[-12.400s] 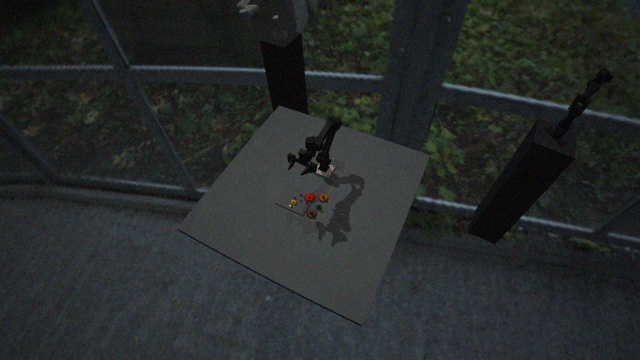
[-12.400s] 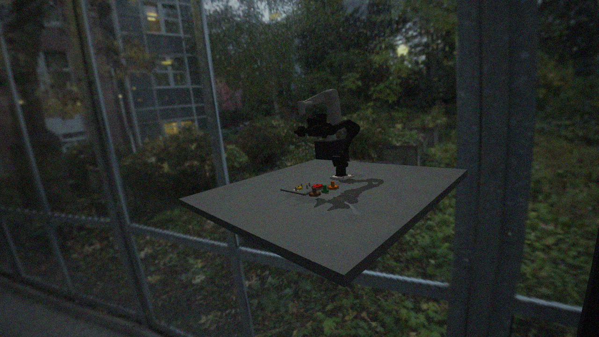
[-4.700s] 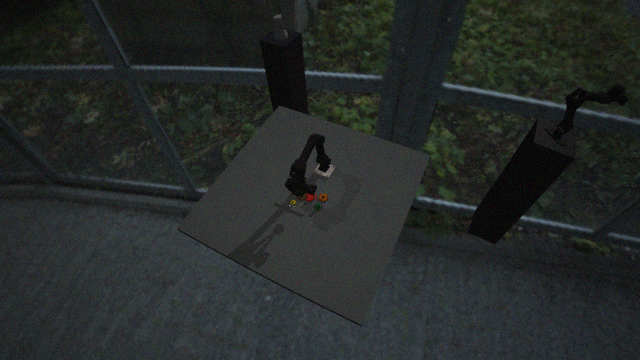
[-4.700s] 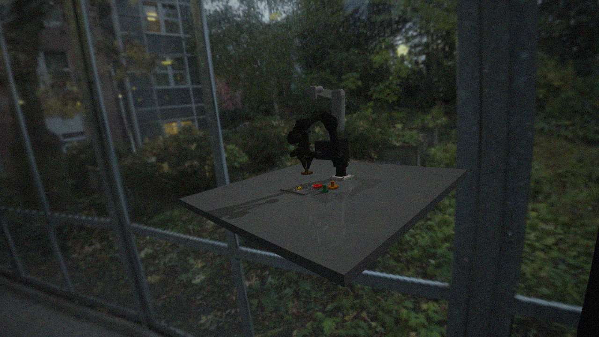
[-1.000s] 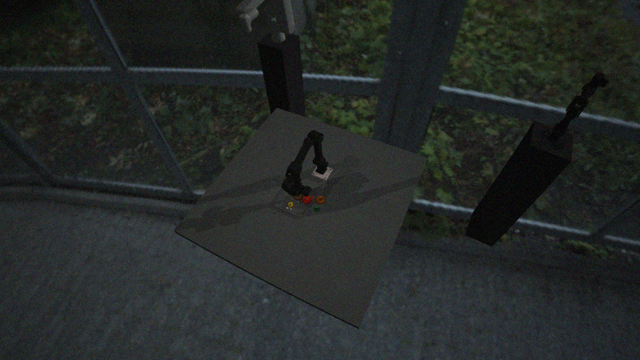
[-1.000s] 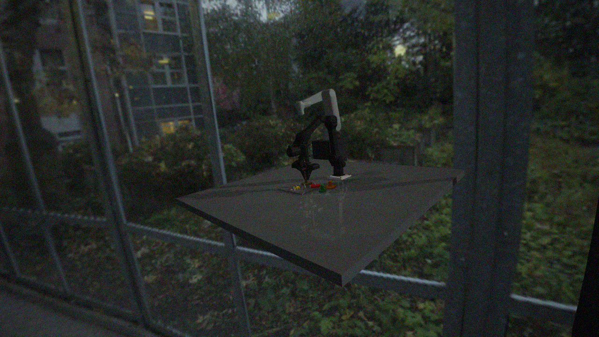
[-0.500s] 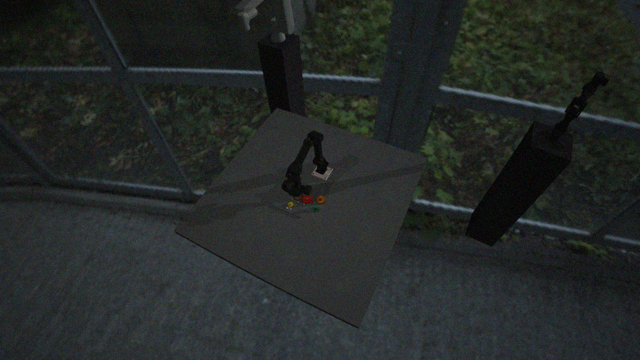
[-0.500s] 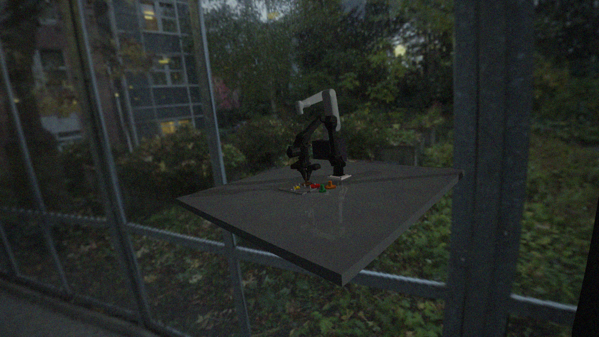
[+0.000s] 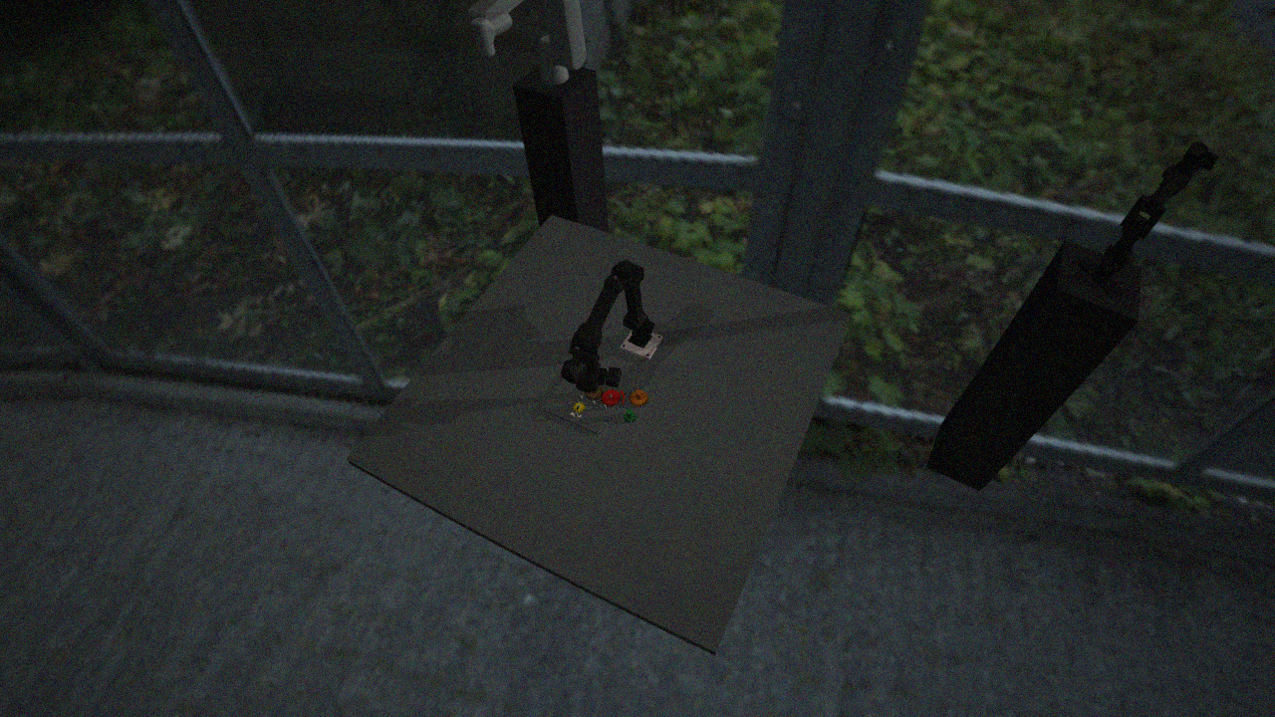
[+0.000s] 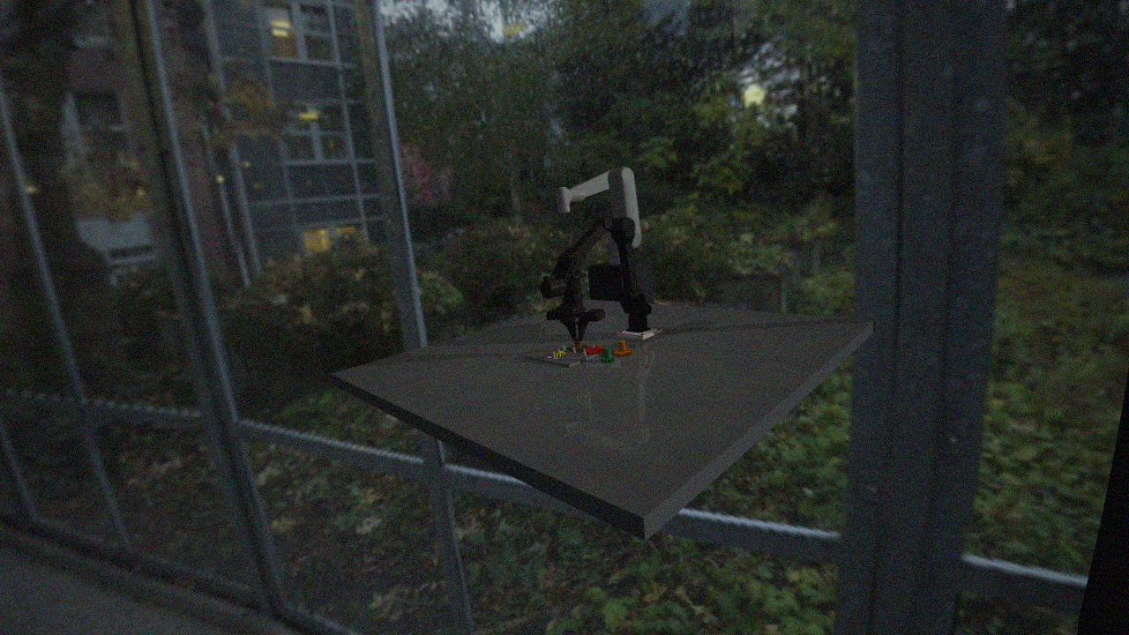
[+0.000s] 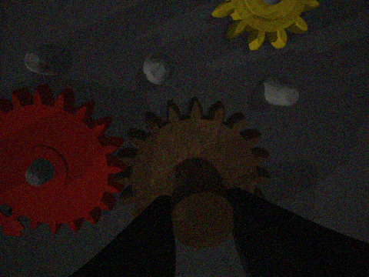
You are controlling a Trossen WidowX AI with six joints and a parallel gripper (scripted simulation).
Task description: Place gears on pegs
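My gripper tip is now 1 cm above the brownish gear. Round my gripper tip: yellow gear (8 cm ahead, 1 cm to the right, 2 cm below); then red arrow (3 cm behind, 9 cm to the left, 3 cm below); then red gear (1 cm behind, 6 cm to the left, 2 cm below).
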